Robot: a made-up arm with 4 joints. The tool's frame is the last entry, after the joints. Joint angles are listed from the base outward.
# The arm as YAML. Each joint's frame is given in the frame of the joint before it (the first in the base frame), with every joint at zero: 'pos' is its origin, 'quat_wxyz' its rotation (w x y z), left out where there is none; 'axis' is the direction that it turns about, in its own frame. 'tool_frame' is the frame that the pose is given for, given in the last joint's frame.
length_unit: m
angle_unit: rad
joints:
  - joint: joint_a
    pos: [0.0, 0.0, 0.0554]
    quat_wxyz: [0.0, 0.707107, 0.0, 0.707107]
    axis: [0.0, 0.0, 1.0]
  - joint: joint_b
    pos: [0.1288, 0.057, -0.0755]
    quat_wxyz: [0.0, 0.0, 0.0, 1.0]
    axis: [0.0, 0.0, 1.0]
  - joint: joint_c
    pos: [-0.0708, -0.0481, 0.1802]
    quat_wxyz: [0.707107, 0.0, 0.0, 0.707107]
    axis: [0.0, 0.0, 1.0]
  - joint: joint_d
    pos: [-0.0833, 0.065, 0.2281]
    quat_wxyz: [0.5, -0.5, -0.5, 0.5]
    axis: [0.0, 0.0, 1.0]
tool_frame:
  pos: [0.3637, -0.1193, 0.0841]
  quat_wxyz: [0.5, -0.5, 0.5, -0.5]
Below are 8 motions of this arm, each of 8 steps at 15 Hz.
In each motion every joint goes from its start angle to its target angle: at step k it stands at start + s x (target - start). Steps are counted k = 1, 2, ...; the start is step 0. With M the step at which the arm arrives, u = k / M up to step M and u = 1 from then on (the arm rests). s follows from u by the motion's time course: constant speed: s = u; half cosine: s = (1 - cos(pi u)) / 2; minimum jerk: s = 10 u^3 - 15 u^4 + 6 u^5.
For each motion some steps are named. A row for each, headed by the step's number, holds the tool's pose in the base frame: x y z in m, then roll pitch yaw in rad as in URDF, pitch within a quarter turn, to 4 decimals.
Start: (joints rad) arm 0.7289 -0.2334 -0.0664 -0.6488
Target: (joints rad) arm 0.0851 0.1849 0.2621 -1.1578
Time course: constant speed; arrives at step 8
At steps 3, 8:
3: 0.6832 -0.4312 0.3082 0.6476 0.7268 0.4658
8: 0.7138 -0.3288 0.2370 0.9724 0.9097 0.8584

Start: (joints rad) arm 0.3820 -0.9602 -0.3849 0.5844
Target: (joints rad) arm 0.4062 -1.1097 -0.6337 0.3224
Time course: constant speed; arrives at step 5
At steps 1, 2, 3, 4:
1: 0.2511 0.1922 0.6060 -1.1006 -0.2606 0.4692
2: 0.2708 0.2239 0.5842 -1.1585 -0.2055 0.4365
3: 0.2907 0.2531 0.5595 -1.2191 -0.1556 0.3995
4: 0.3107 0.2794 0.5322 -1.2826 -0.1114 0.3586

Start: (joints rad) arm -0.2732 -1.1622 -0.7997 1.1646
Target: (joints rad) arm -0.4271 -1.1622 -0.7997 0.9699
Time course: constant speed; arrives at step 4
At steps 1, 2, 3, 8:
1: 0.0585 0.4126 0.1634 -1.9271 0.6195 1.0008
2: 0.0718 0.4260 0.1386 -1.9867 0.6328 0.9293
3: 0.0857 0.4377 0.1135 -2.0493 0.6417 0.8568
8: 0.1003 0.4476 0.0881 -2.1140 0.6461 0.7840

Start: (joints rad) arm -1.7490 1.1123 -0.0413 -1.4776
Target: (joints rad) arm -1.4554 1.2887 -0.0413 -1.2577
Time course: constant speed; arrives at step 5
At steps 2, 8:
2: 0.7120 -0.0221 0.2795 -1.2451 1.0509 -1.1996
8: 0.7156 -0.0650 0.3014 -0.6007 1.1968 -0.5678

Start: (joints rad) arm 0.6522 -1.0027 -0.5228 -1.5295
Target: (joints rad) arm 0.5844 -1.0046 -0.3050 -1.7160
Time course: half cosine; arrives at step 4
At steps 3, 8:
3: 0.6799 -0.3235 0.2574 -1.6972 0.8164 -1.7434
8: 0.6754 -0.3290 0.2476 -1.7326 0.8338 -1.7878

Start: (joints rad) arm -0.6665 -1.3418 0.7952 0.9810
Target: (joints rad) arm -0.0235 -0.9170 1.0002 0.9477
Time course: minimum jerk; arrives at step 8
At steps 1, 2, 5, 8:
1: 0.0971 0.3965 0.4981 -1.3532 -0.3117 0.9461
2: 0.0979 0.3536 0.5371 -1.2814 -0.4004 0.9184
5: 0.1042 -0.0330 0.6661 -0.4788 -0.8997 0.3861
8: 0.1071 -0.2145 0.6296 0.1021 -0.9452 -0.0828

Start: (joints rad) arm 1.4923 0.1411 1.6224 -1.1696
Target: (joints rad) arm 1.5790 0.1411 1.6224 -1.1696
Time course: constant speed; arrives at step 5
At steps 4, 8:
4: 0.7142 -0.0108 -0.1224 -2.6978 -1.1317 -0.4064
8: 0.7142 -0.0078 -0.1226 -2.6609 -1.1246 -0.4397

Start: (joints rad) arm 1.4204 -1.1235 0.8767 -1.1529
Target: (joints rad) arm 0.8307 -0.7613 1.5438 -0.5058
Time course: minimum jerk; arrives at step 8
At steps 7, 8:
7: 0.6161 -0.5034 -0.0127 1.6015 -0.0174 0.5159
8: 0.6134 -0.5044 -0.0136 1.6079 -0.0205 0.5054

